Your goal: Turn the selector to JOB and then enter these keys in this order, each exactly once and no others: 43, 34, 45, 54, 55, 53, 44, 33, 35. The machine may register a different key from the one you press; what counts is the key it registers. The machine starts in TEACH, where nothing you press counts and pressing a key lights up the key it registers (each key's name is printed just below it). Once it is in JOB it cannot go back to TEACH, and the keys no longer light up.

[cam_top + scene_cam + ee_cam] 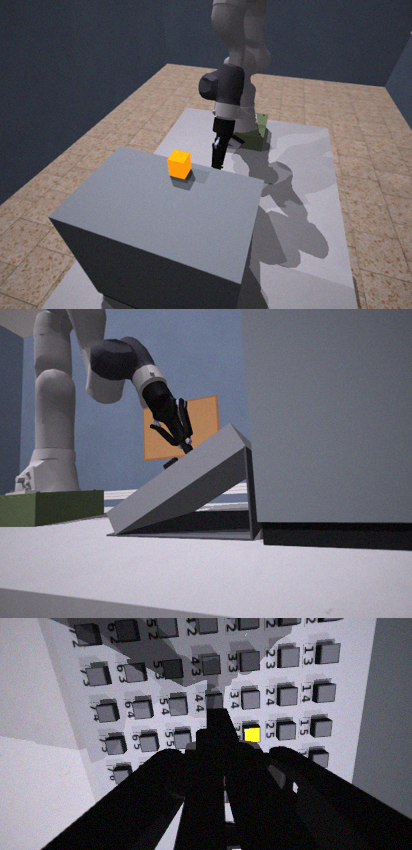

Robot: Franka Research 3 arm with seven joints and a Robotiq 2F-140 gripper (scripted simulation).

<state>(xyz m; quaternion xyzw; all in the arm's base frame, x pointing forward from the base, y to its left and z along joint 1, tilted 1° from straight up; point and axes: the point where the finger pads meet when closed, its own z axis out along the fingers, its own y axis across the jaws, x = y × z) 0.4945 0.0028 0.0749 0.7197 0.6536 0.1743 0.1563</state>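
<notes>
Right now my hand is 150 mm to the left of the black selector knob, 50 mm above it and 30 mm short of it. From my hand the other things lie so: key 44: 60 mm below, 30 mm ahead, 10 mm to the left; then key 54: 80 mm below, 10 mm to the left; then key 45: 60 mm below, 30 mm ahead, 20 mm to the right.
</notes>
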